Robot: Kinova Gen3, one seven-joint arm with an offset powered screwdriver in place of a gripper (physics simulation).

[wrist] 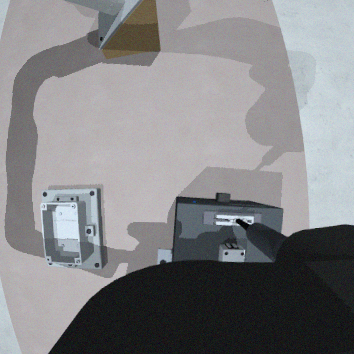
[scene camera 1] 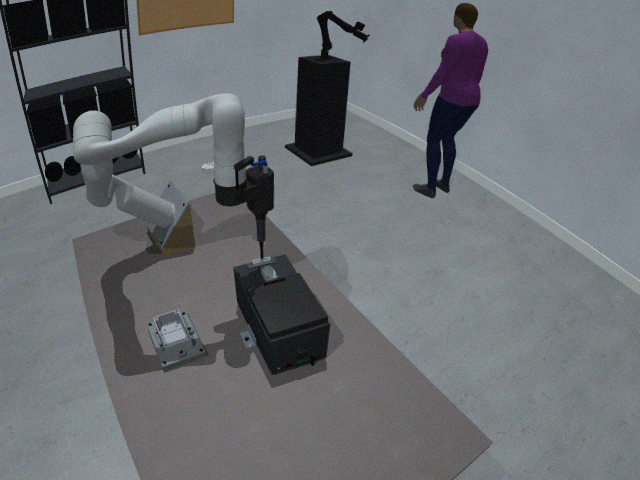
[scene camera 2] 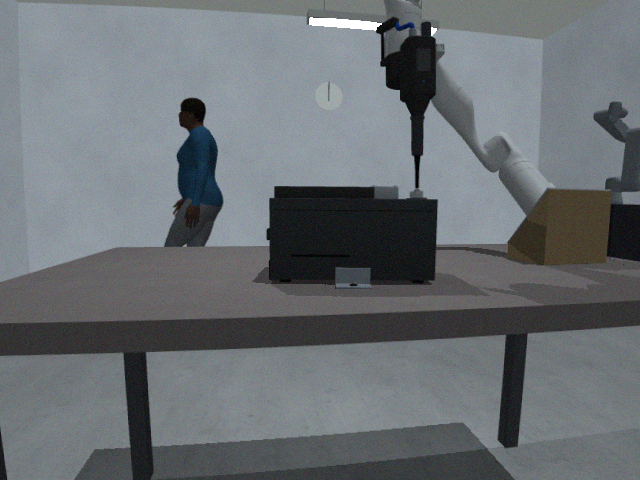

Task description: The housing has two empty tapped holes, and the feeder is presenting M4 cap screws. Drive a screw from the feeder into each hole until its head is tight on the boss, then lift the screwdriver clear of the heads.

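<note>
The light grey housing (scene camera 1: 178, 347) (wrist: 60, 204) is an open box in a fixture plate on the table. Small round features show at its corners, too small to tell a hole from a screw head. It does not show in scene camera 2. The feeder (scene camera 1: 292, 304) (scene camera 2: 351, 235) (wrist: 192, 210) is a large dark box with a pale pick-up rail (scene camera 1: 255, 262) (scene camera 2: 416, 195) (wrist: 221, 217) at one end of its top. My screwdriver (scene camera 1: 262, 257) (scene camera 2: 417, 187) (wrist: 240, 221) is upright, its bit tip at the rail. Whether the tip touches a screw is too small to tell.
A raised dark cover (scene camera 1: 289, 304) (scene camera 2: 323, 191) and a pale block (scene camera 1: 269, 273) (scene camera 2: 385, 192) (wrist: 232, 253) stand on the feeder beside the rail. A wooden wedge (scene camera 1: 180, 235) (scene camera 2: 576, 227) (wrist: 135, 32) carries the arm's base. People (scene camera 1: 465, 67) (scene camera 2: 197, 160) stand beyond the table.
</note>
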